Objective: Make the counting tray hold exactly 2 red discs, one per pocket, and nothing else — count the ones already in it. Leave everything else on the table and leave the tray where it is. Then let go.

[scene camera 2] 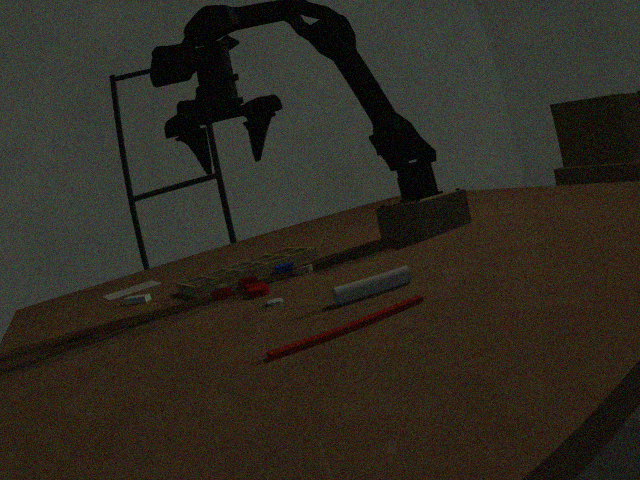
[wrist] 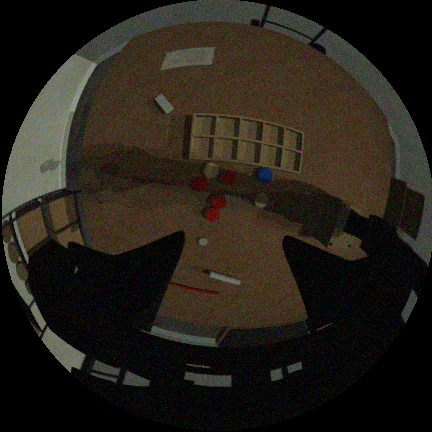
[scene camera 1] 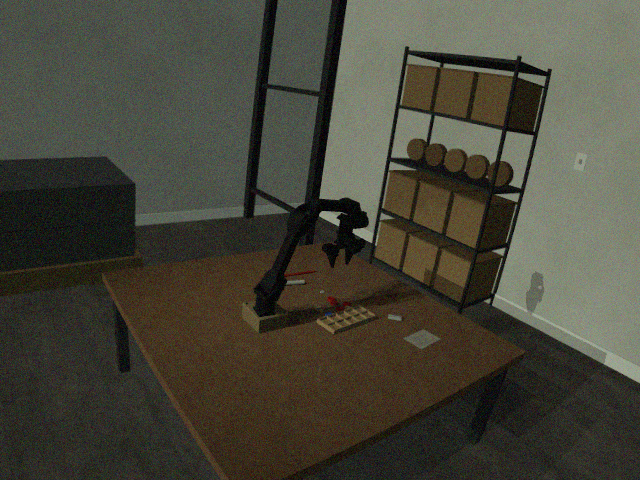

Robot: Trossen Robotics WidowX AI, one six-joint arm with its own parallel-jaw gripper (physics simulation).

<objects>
my gripper: open, holds nothing
a counting tray (scene camera 1: 355, 316): on the table
</objects>
